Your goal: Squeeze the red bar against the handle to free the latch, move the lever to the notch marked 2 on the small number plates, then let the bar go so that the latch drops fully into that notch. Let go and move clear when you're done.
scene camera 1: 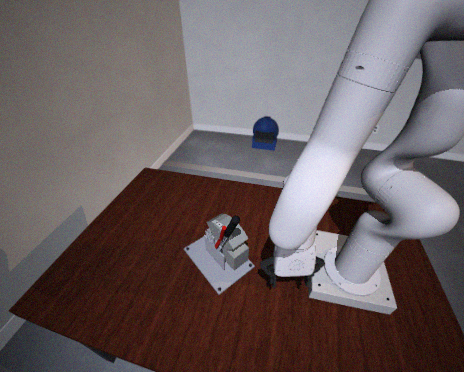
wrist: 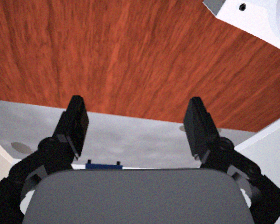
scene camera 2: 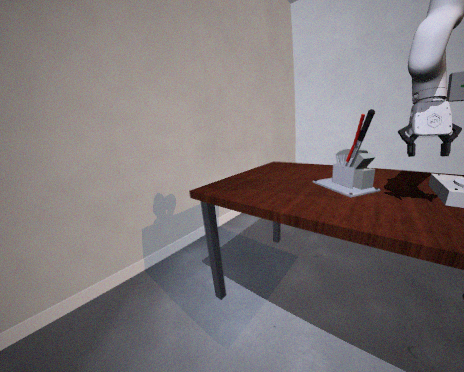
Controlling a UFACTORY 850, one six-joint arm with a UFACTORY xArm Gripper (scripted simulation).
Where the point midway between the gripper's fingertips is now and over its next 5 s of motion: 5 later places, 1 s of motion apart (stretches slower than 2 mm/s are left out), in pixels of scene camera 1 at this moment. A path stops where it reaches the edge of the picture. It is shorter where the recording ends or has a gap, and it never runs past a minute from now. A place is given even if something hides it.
My gripper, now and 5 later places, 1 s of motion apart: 289,283; 226,235; 232,205; 232,203; 232,207; 232,211
